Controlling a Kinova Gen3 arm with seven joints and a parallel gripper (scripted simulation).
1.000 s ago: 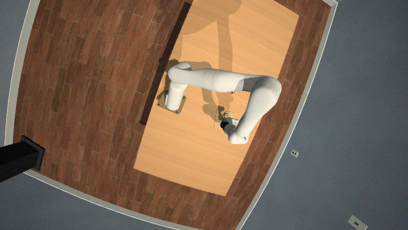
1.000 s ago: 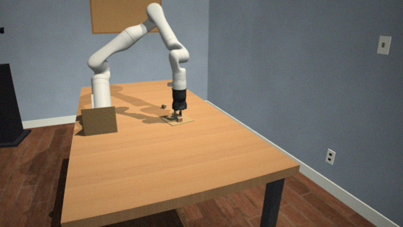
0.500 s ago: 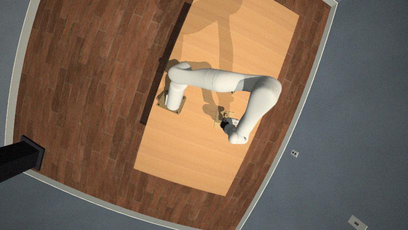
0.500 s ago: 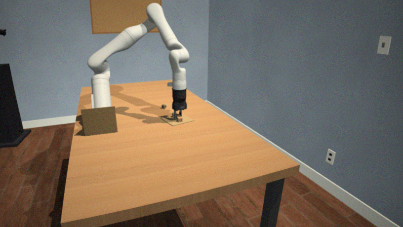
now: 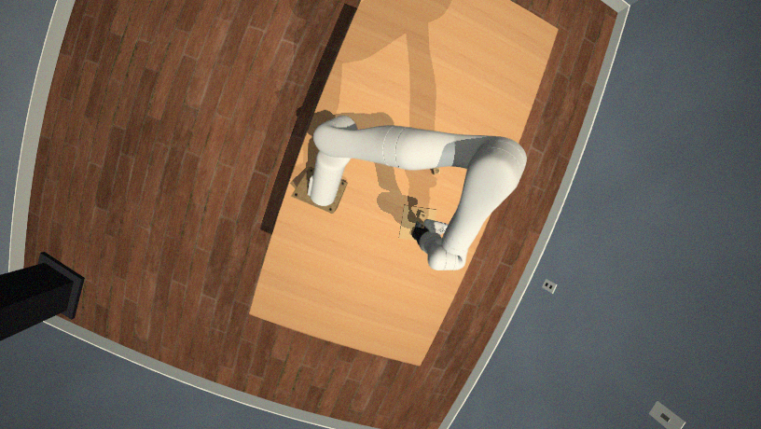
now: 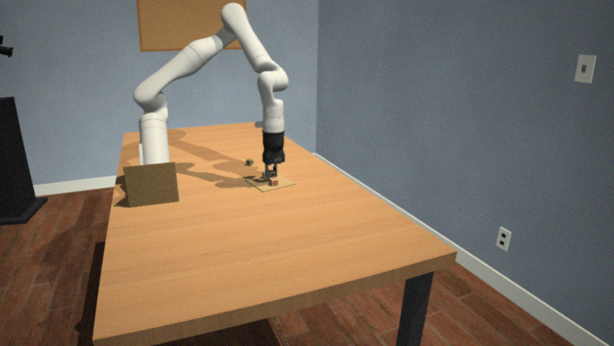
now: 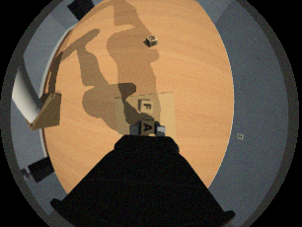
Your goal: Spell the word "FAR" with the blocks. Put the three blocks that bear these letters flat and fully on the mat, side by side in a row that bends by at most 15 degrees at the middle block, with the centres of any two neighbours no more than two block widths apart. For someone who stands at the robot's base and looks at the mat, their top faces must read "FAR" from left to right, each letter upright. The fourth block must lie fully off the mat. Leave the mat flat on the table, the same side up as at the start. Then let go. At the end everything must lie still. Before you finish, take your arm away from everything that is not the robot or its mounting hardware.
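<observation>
Now: hand 40 mm above the tan mat.
</observation>
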